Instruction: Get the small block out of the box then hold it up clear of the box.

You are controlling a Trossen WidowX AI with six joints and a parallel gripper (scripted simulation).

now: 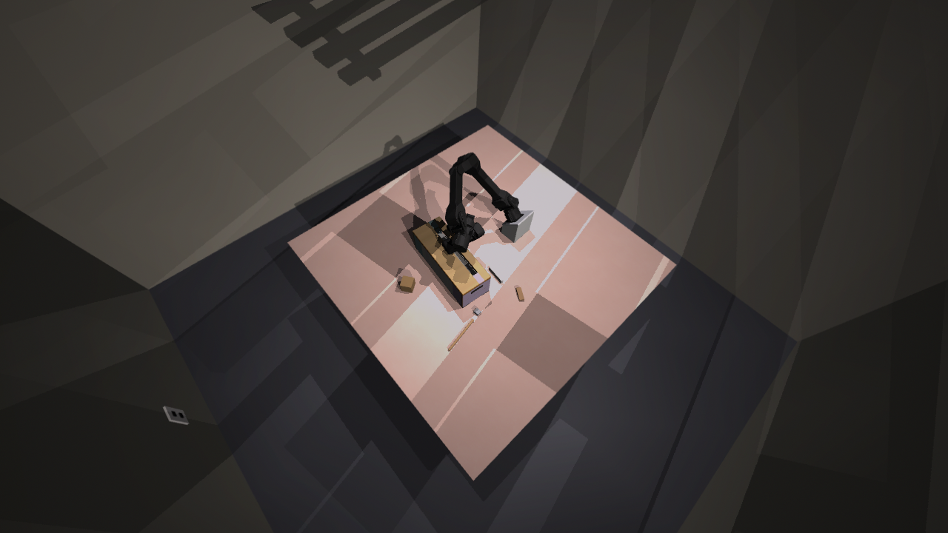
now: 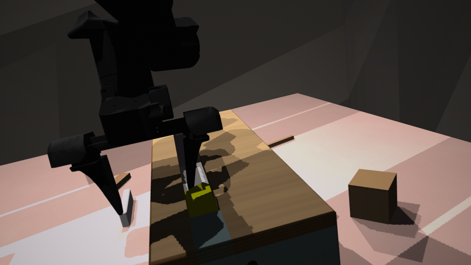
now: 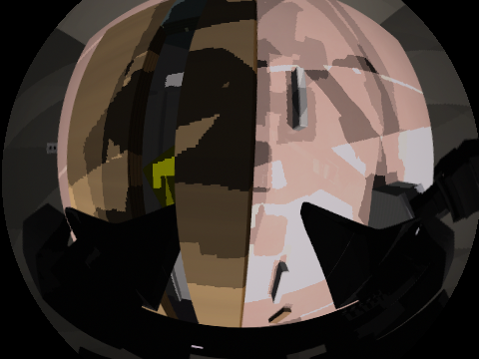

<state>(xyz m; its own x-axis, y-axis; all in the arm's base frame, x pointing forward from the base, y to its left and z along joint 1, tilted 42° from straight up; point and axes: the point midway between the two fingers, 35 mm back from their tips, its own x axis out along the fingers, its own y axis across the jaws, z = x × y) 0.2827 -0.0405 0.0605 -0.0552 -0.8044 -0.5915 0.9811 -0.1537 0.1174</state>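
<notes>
The yellow block is 5 cm ahead of my gripper tip and 3 cm to the right of it. Also, from my gripper tip: grey piece (24 cm to the left, 16 cm ahead, 8 cm below); then wooden-topped box (4 cm ahead, 3 cm below, 2 cm to the left); then brown cube (28 cm ahead, 6 cm to the right, 6 cm below).
</notes>
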